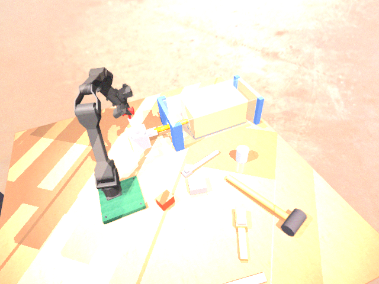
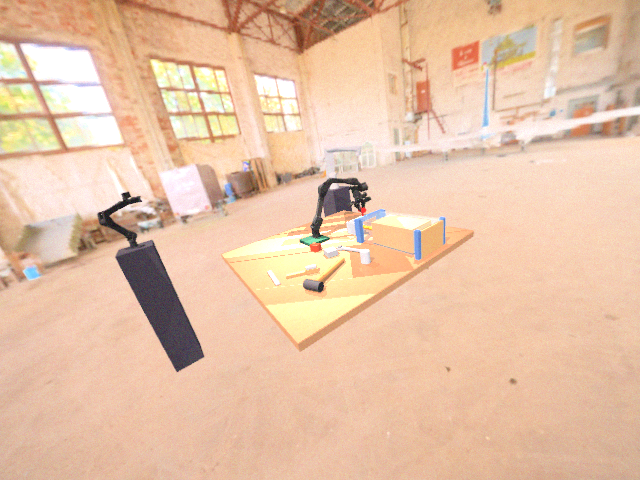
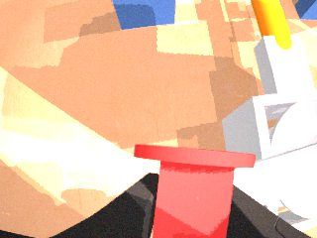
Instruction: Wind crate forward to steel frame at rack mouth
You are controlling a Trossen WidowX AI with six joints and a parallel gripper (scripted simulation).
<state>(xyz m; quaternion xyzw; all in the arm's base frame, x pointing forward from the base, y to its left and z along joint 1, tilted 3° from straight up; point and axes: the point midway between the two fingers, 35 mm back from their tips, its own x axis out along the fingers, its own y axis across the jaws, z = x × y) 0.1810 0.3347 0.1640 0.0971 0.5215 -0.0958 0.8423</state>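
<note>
The white crank handle lies 1 cm behind my gripper tip, 3 cm to the right of it and 3 cm below it. Also, from my gripper tip: blue steel frame 15 cm ahead, 10 cm to the right, 3 cm below; hand winch 2 cm behind, 10 cm to the right, 10 cm below; red grip 1 cm behind.
</note>
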